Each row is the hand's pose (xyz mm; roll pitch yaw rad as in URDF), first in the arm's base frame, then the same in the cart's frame.
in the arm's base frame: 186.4 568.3 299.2 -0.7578 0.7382 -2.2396
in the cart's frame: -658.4 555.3 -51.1 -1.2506 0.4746 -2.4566
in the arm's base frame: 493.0 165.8 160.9 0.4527 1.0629 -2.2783
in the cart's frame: -431.1 194.3 -356.3 -0.1419 0.7413 -2.6858
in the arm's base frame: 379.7 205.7 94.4 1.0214 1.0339 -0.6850
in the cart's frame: -563.8 229.1 -360.1 -0.0989 1.3512 -1.6812
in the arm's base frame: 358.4 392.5 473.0 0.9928 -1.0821 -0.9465
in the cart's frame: -418.8 382.1 6.3 0.6049 -0.6658 -0.5708
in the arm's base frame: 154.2 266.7 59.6 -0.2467 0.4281 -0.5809
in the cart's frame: -782.9 272.4 -283.2 -0.4843 0.8707 -0.6584
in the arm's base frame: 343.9 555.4 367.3 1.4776 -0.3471 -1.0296
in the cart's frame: -486.8 551.1 -62.7 1.1458 0.0056 -0.9016
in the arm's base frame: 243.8 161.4 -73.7 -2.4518 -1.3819 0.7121
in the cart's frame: -759.2 186.6 -453.4 -1.7281 -0.9642 0.0971
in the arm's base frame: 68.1 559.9 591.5 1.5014 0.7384 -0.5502
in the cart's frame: -630.5 512.8 260.2 1.1346 1.1751 -0.7881
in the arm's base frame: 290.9 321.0 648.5 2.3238 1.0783 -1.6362
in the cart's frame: -396.1 290.9 184.2 1.4049 0.9630 -2.3654
